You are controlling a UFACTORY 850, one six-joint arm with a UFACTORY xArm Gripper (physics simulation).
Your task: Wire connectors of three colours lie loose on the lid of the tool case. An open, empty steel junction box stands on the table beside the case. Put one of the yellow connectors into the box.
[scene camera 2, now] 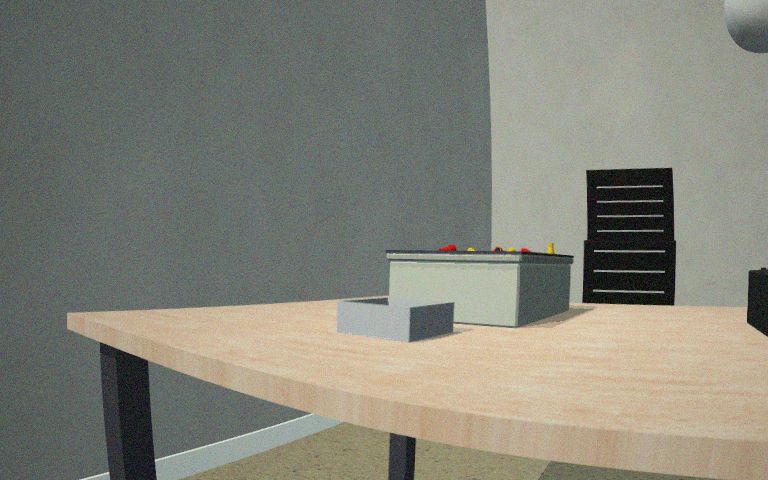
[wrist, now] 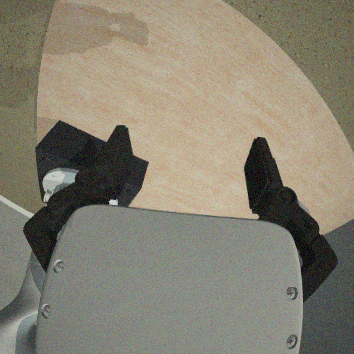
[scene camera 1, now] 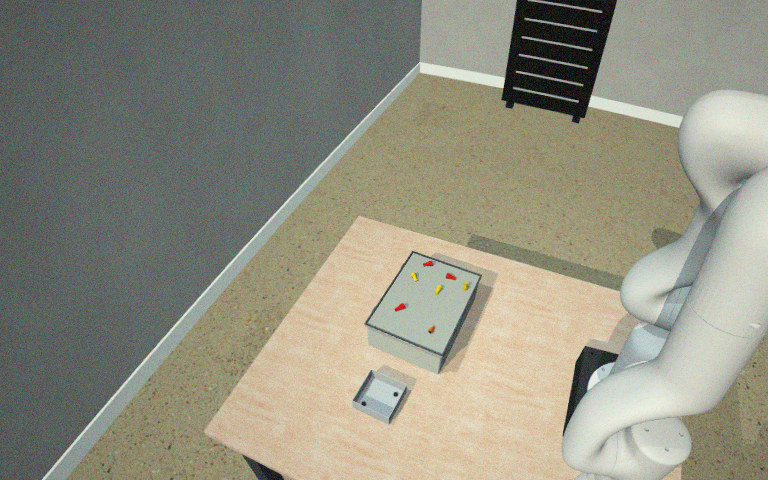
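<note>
Three yellow connectors lie on the tool case lid: one [scene camera 1: 414, 276] towards the far left, one [scene camera 1: 438, 289] near the middle, and one [scene camera 1: 466, 286] [scene camera 2: 550, 248] by the right edge, which looks upright. Three red connectors [scene camera 1: 399, 307] [scene camera 1: 450, 276] [scene camera 1: 427, 263] and an orange one [scene camera 1: 431, 328] are also on the lid of the tool case [scene camera 1: 404, 346] [scene camera 2: 453, 288]. The open steel junction box [scene camera 1: 380, 390] [scene camera 2: 373, 320] stands empty beside the case's near end. My gripper [wrist: 189, 145] is open and empty, high over the table in the wrist view, away from case and box.
The robot's arm [scene camera 1: 707, 316] rises at the right of the table [scene camera 1: 305, 362] [scene camera 2: 566, 384] [wrist: 200, 75]. Its black base plate [scene camera 1: 577, 373] [wrist: 60, 137] is at the table's right side. A black drawer cabinet [scene camera 1: 555, 62] [scene camera 2: 629, 237] stands on the floor by the back wall.
</note>
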